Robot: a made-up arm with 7 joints. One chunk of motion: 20 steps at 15 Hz.
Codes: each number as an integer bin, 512 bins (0 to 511) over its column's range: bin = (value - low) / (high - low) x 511, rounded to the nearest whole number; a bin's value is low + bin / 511 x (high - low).
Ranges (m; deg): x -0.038..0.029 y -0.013..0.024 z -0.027..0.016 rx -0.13..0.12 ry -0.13..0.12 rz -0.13..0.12
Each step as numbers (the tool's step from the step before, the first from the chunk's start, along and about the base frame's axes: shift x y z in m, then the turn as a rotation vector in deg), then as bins.
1 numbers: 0.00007 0.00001 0.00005 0.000 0.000 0.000
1 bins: 290 180 321 266 266 266
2 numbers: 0.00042 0.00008 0.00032 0.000 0.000 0.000
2 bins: 293 181 325 266 266 266
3 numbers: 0.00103 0.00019 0.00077 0.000 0.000 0.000
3 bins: 298 182 330 266 266 266
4 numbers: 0.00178 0.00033 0.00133 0.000 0.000 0.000
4 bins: 303 184 337 266 266 266
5 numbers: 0.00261 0.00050 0.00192 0.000 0.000 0.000
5 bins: 310 186 344 266 266 266
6 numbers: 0.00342 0.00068 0.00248 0.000 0.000 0.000
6 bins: 316 189 350 266 266 266
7 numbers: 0.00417 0.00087 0.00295 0.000 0.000 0.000
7 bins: 322 192 356 266 266 266
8 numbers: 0.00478 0.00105 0.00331 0.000 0.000 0.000
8 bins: 326 194 360 266 266 266
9 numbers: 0.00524 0.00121 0.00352 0.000 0.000 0.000
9 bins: 330 196 363 266 266 266
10 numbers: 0.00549 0.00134 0.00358 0.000 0.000 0.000
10 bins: 332 198 363 266 266 266
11 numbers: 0.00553 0.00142 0.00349 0.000 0.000 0.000
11 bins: 332 199 362 266 266 266
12 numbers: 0.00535 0.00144 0.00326 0.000 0.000 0.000
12 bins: 331 199 360 266 266 266
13 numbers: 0.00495 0.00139 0.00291 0.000 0.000 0.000
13 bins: 328 199 355 266 266 266
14 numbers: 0.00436 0.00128 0.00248 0.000 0.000 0.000
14 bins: 323 197 350 266 266 266
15 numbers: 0.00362 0.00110 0.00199 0.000 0.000 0.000
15 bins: 317 195 345 266 266 266
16 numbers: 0.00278 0.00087 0.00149 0.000 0.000 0.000
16 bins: 311 192 339 266 266 266
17 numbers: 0.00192 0.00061 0.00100 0.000 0.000 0.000
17 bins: 304 188 333 266 266 266
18 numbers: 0.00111 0.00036 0.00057 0.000 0.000 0.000
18 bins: 298 185 328 266 266 266
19 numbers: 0.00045 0.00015 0.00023 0.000 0.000 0.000
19 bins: 293 182 324 266 266 266
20 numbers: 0.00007 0.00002 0.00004 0.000 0.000 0.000
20 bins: 290 180 321 266 266 266
